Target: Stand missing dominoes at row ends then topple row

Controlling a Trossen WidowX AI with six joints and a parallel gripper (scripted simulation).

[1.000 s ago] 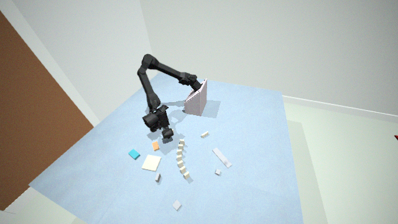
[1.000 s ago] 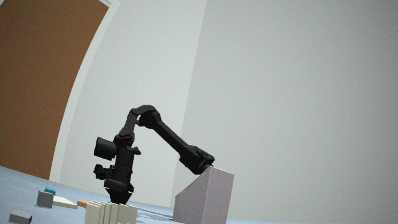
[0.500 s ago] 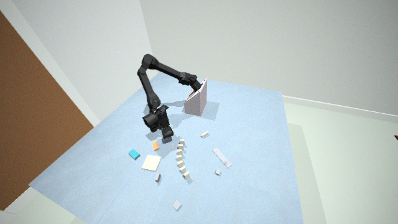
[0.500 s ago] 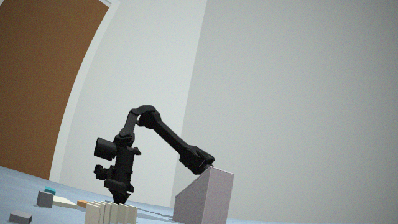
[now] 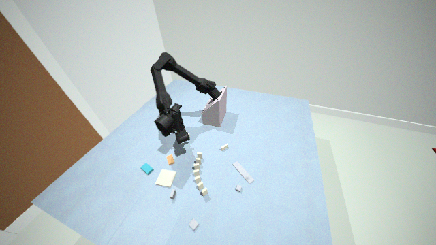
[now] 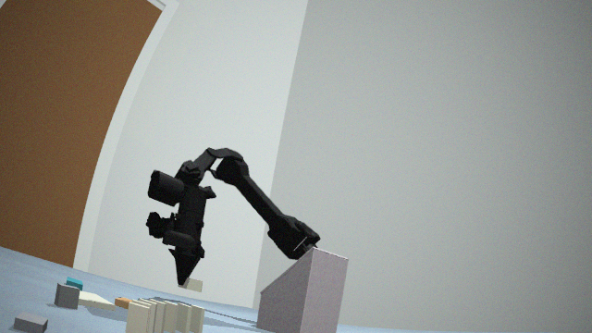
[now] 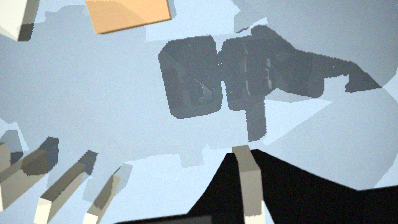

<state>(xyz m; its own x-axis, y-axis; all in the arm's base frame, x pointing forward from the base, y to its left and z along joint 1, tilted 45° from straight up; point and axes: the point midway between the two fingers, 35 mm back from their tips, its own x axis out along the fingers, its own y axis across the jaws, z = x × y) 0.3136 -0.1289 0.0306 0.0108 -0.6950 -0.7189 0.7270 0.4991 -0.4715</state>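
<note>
Right now the orange block is 11 cm ahead of my gripper tip, 3 cm to the right of it and 7 cm below it. From my gripper tip the other things lie so: teal block 20 cm ahead, 12 cm to the right, 7 cm below; cream plate 21 cm ahead, 7 cm below; grey strip 6 cm ahead, 37 cm to the left, 7 cm below.
</note>
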